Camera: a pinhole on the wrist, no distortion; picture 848 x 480 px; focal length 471.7 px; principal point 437.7 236.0 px. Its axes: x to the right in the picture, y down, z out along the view. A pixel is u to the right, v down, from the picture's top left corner.
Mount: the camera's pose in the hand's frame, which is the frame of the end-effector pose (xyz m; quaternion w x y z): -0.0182 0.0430 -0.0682 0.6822 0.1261 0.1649 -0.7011
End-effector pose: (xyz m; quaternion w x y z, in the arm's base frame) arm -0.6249 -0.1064 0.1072 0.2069 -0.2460 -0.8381 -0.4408
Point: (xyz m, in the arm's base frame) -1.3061 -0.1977 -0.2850
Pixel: outside the picture
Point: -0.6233 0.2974 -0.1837
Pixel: 260 157
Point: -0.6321 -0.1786 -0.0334
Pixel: outside the picture
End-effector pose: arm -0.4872 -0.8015 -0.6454 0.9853 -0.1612 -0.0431 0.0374
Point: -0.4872 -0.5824 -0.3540
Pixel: 125 280
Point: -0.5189 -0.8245 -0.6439
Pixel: 617 135
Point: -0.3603 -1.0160 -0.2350
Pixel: 620 365
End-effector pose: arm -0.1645 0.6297 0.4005 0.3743 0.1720 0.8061 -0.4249
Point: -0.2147 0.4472 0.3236
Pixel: 493 425
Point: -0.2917 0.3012 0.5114
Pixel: 749 267
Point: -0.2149 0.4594 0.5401
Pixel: 815 128
